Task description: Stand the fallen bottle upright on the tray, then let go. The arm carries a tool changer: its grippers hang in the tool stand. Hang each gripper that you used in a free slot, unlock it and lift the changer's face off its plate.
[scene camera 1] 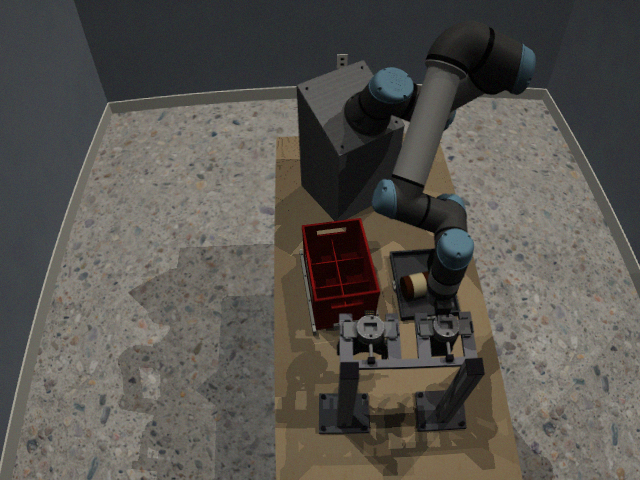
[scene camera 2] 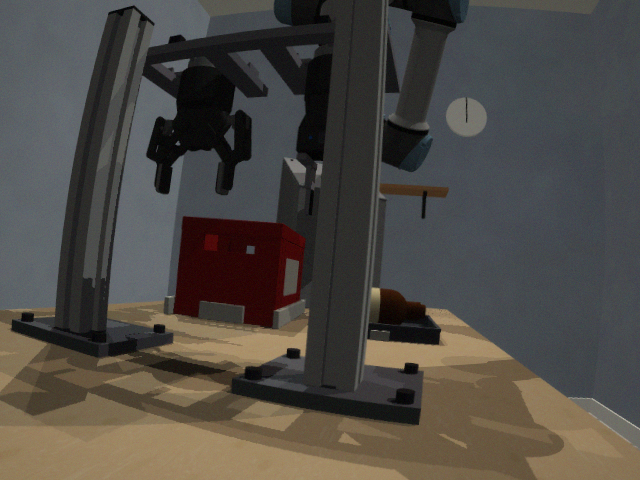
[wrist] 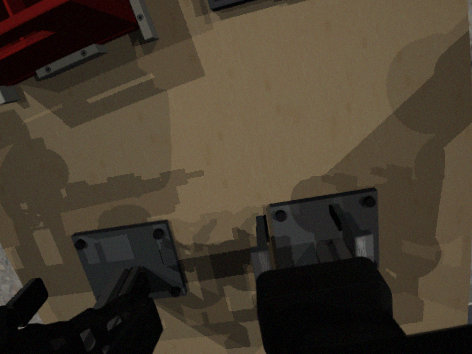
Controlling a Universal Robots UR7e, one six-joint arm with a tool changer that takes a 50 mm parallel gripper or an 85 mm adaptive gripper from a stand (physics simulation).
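Pixels of known places: arm's base, link origin: [scene camera 1: 366, 114].
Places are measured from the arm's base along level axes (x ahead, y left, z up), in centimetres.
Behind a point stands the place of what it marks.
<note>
The brown bottle with a cream label [scene camera 1: 417, 285] @[x 47.5, y 7.1, z -29.9 cm] [scene camera 2: 392, 305] @[x 48.8, y 12.4, z -32.1 cm] lies on its side in the dark tray [scene camera 1: 413, 260] @[x 33.6, y 10.7, z -36.8 cm] [scene camera 2: 408, 333] @[x 56.2, y 14.7, z -35.9 cm] [wrist: 235, 4] @[x 55.1, y 3.3, z -36.5 cm]. The arm's end [scene camera 1: 444, 279] is low over the tray's right part, close behind the stand's right slot, with no gripper seen on it. The parallel gripper [wrist: 298, 222] hangs in that slot, its fingers apart and empty; the post partly hides it in scene camera 2. The adaptive gripper [scene camera 2: 192, 180] hangs in the other slot, also open and empty. Both grippers' top plates show bare in scene camera 1.
The tool stand [scene camera 1: 408, 363] @[x 83.1, y -9.1, z -3.1 cm] [scene camera 2: 346, 206] @[x 89.6, y 4.4, z -22.2 cm] has two posts on bolted base plates. A red divided crate [scene camera 1: 336, 310] @[x 53.2, y -19.6, z -26.9 cm] [scene camera 2: 227, 268] @[x 53.2, y -16.3, z -28.2 cm] [wrist: 100, 20] @[x 53.3, y -8.6, z -27.7 cm] stands left of the tray, between metal brackets. The grey robot pedestal [scene camera 1: 336, 170] @[x 12.2, y -12.1, z -11.6 cm] is at the back.
</note>
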